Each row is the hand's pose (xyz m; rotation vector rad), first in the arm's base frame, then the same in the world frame.
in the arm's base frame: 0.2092 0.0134 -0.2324 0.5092 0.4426 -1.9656
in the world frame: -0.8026 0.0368 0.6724 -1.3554 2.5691 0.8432
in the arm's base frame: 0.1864 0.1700 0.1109 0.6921 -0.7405 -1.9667
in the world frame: -0.5711 0.3078 0.5467 -0.6513 2.2837 -0.1118
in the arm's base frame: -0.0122 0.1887 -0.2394 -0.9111 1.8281 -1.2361
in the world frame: -0.5540 -0.0877 0.6227 1.2375 -0.7175 -2.4042
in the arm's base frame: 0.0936 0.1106 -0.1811 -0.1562 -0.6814 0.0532
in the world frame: -0.6539 0.0157 0.6187 1.8829 1.9603 0.8852
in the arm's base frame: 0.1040 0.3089 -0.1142 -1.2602 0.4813 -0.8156
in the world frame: -0.4726 0.0924 0.6904 0.1918 1.1516 2.4834
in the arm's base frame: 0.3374 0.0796 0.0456 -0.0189 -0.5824 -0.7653
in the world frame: -0.7337 0.3400 0.6347 0.8334 2.3440 0.8555
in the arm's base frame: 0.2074 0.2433 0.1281 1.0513 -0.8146 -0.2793
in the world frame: -0.5138 0.3406 0.5886 -1.2451 -2.7904 0.5414
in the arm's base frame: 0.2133 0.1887 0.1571 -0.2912 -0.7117 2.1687
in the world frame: -0.5556 0.3623 0.5481 -2.7471 0.4259 -0.0232
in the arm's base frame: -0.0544 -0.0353 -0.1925 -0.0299 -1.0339 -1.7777
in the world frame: -0.7136 -0.0962 0.4536 -0.1906 1.8685 0.2929
